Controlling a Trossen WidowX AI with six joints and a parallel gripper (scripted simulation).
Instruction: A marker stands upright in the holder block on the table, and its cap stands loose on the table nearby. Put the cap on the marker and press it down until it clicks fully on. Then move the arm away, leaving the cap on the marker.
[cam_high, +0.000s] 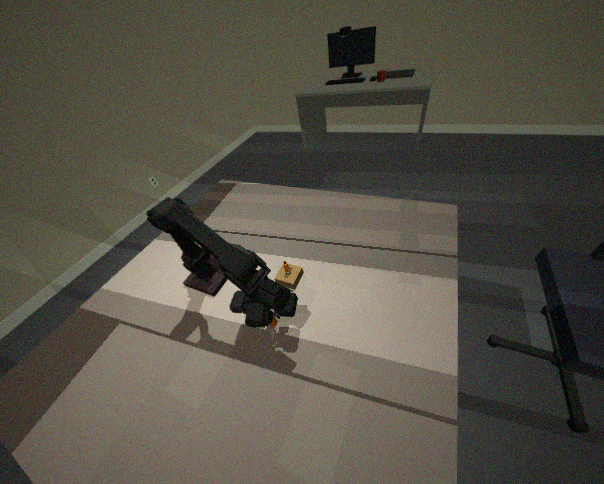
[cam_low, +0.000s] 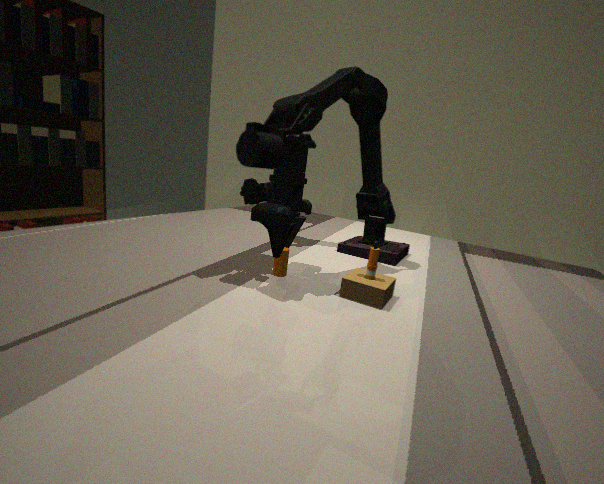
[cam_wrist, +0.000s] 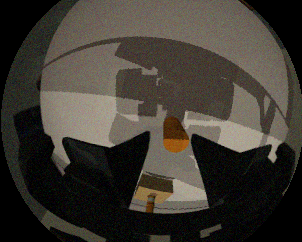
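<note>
Right now my gripper tip is 20 mm above the orange cap. Round my gripper tip: thin pale band: 50 mm behind, 170 mm to the left; holder block: 50 mm behind, 170 mm to the left, 20 mm below.
</note>
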